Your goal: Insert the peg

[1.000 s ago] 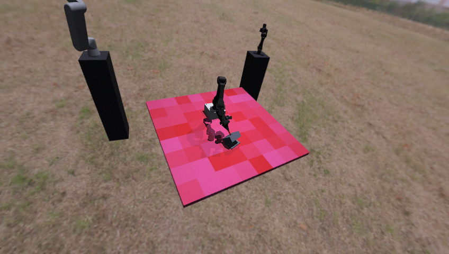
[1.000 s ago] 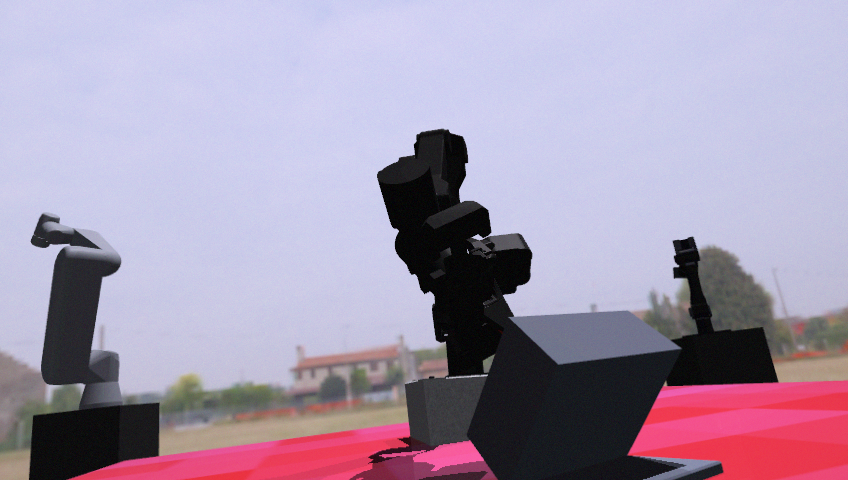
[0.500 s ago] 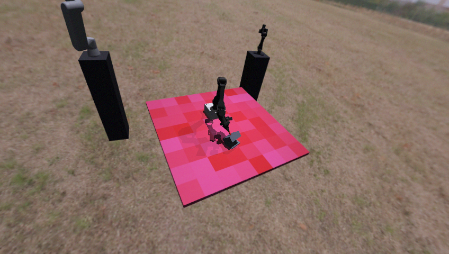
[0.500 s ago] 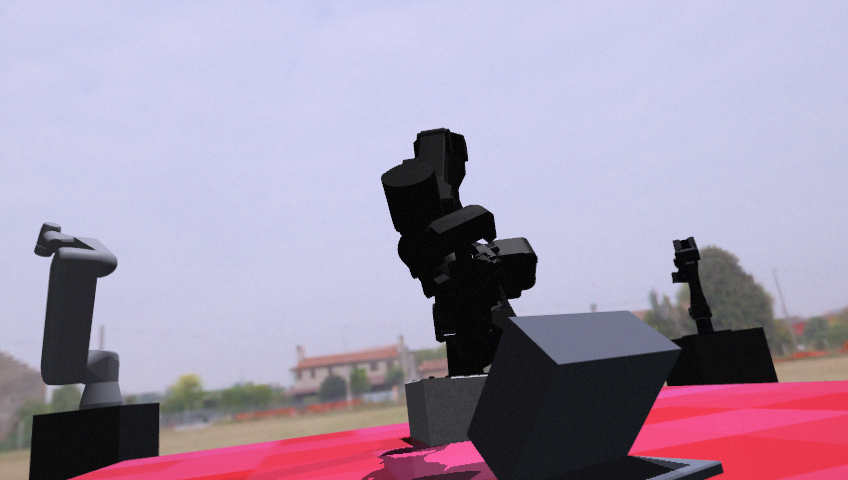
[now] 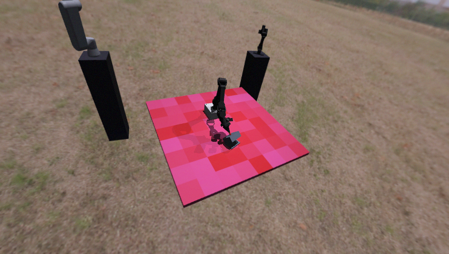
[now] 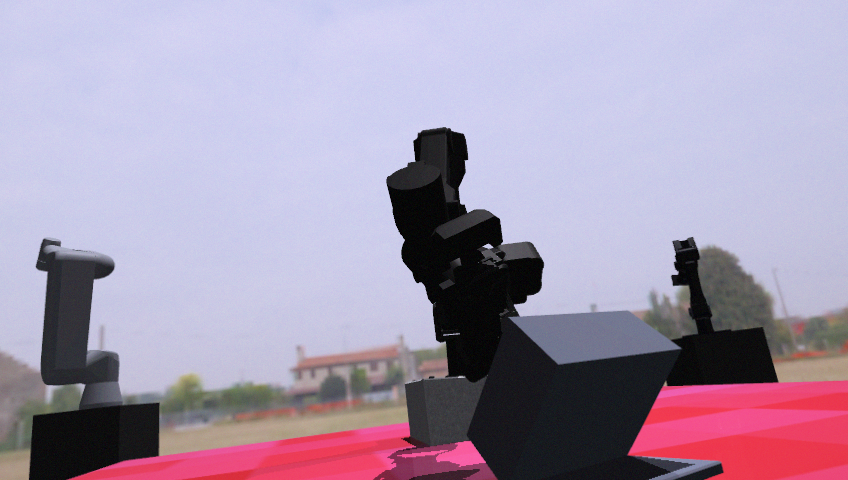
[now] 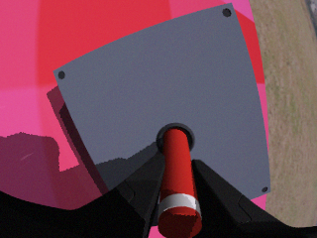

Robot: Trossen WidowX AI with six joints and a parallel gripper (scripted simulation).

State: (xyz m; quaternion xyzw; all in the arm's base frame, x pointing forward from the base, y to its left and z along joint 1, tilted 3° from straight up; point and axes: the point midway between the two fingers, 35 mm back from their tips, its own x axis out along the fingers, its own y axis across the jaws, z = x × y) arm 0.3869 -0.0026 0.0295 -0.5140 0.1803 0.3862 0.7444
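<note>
The grey sloped panel block is 3 cm ahead of my gripper tip, 2 cm to the left of it and 4 cm below it. From my gripper tip the other things lie so: red peg (1 cm behind, 1 cm to the right, 1 cm above).
</note>
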